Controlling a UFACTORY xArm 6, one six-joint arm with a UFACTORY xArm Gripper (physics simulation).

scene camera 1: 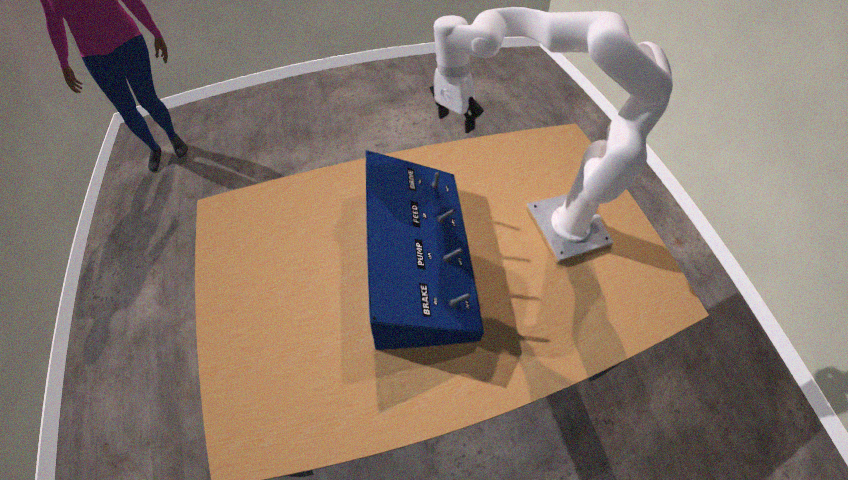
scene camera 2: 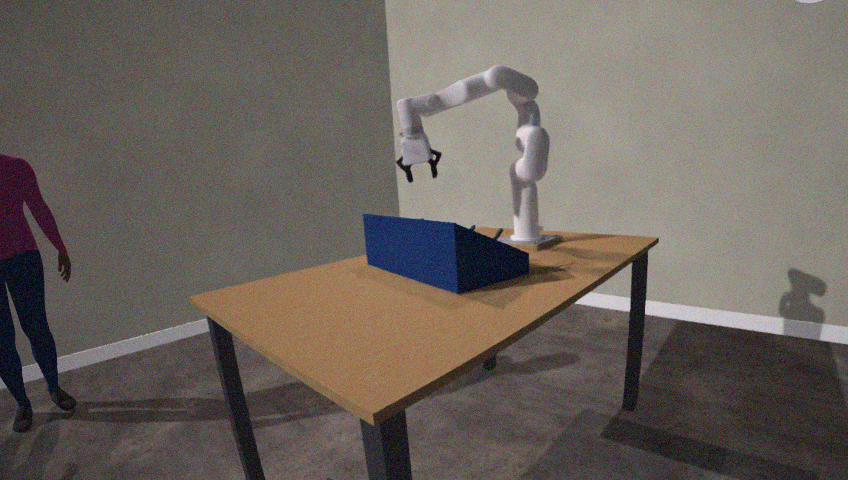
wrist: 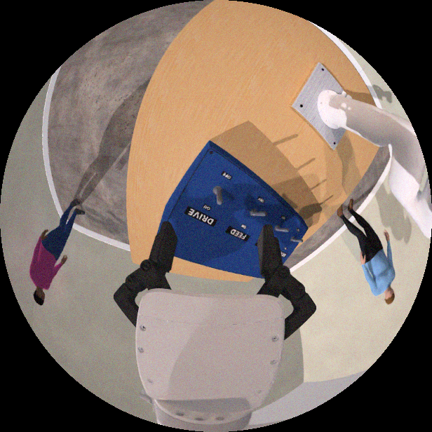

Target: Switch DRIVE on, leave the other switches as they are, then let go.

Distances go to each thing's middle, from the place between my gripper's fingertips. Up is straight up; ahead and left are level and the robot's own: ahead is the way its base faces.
Labels:
The blue switch panel [scene camera 1: 411, 283] is 210 mm to the left of my hand, 190 mm below it and 160 mm ahead of it.

